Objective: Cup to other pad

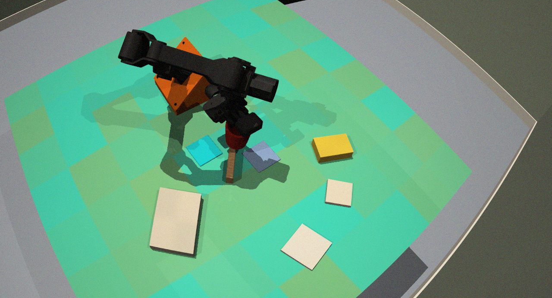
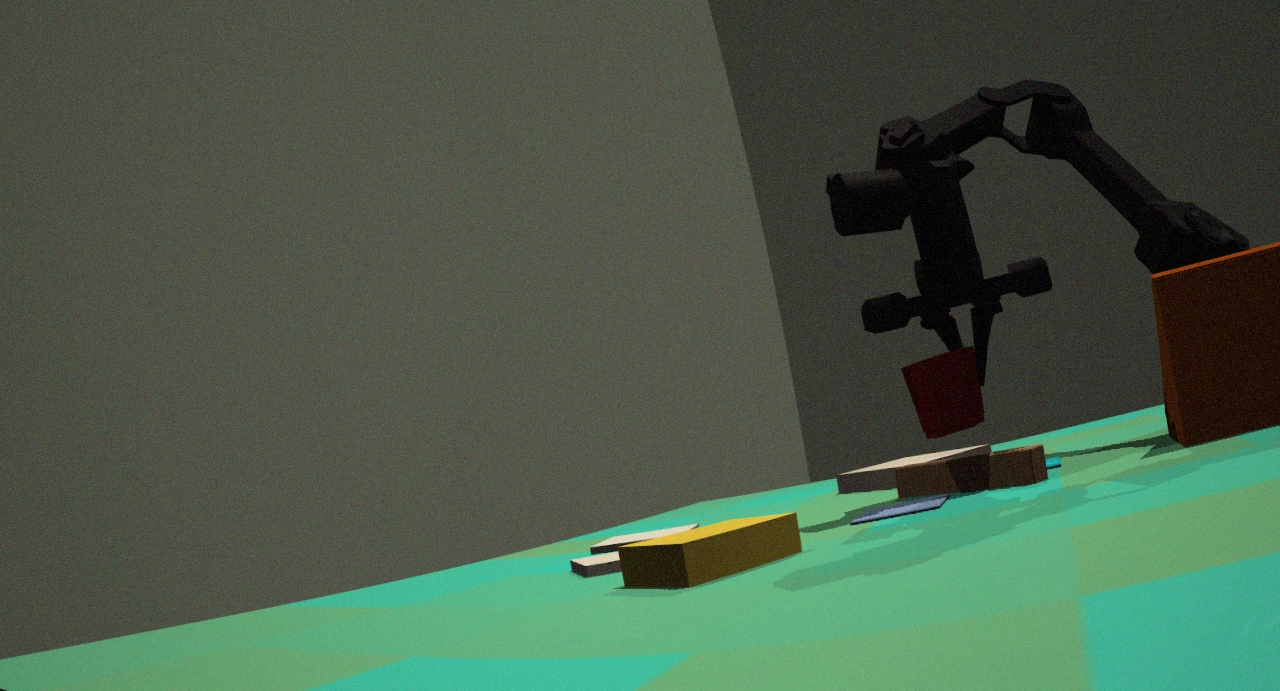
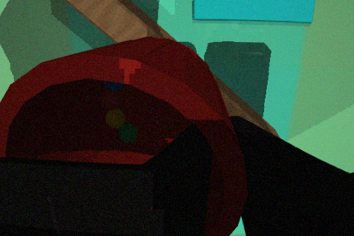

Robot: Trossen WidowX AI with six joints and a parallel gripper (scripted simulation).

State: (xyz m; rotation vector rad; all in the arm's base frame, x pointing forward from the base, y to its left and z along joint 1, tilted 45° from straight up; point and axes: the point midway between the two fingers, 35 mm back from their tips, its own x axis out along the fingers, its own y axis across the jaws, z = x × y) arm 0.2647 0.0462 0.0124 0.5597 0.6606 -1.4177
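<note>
Right now the teal pad is 100 mm below my gripper tip, 70 mm to the right of it and 20 mm behind it. Round my gripper tip: grey-blue pad: 100 mm below, 80 mm ahead, 60 mm to the left; red cup: 30 mm ahead; wooden bar: 90 mm below, 30 mm ahead, 10 mm to the right.
</note>
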